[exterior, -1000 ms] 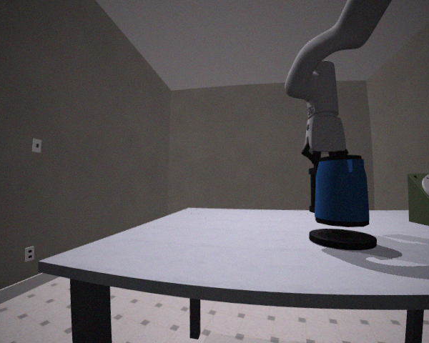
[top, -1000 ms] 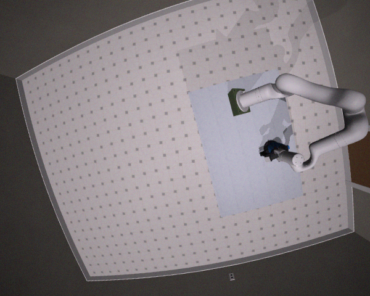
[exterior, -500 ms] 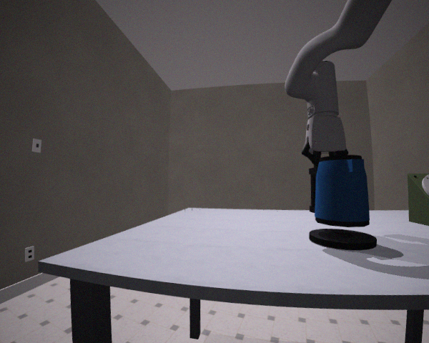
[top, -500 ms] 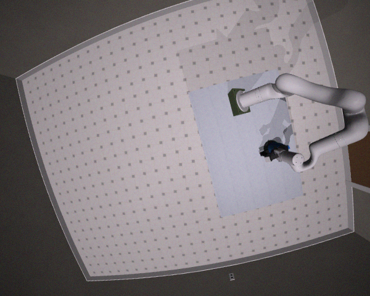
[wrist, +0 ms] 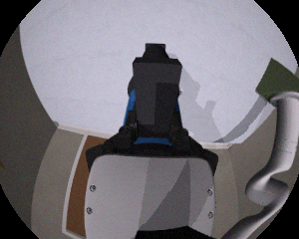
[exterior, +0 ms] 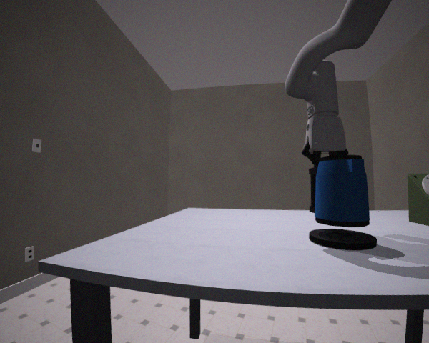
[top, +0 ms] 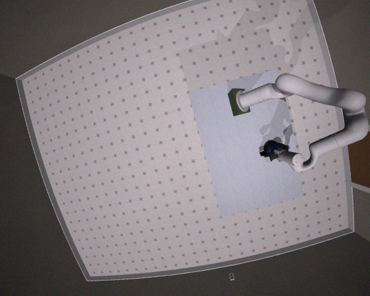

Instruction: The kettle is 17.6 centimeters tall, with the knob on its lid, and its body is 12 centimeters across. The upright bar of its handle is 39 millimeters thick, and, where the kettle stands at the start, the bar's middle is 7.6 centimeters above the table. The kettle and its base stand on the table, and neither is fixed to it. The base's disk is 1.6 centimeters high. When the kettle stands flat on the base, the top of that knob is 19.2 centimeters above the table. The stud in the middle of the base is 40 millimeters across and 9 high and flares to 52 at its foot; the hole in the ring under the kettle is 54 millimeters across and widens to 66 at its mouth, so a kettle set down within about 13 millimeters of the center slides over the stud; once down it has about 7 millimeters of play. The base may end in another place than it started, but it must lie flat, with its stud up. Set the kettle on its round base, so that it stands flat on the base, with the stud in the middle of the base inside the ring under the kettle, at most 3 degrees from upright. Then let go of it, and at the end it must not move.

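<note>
My hand is 50 mm above the blue kettle, 30 mm to the right of it and 10 mm past it. Also, from my hand: black round base 170 mm below, 70 mm to the left, 20 mm behind.
</note>
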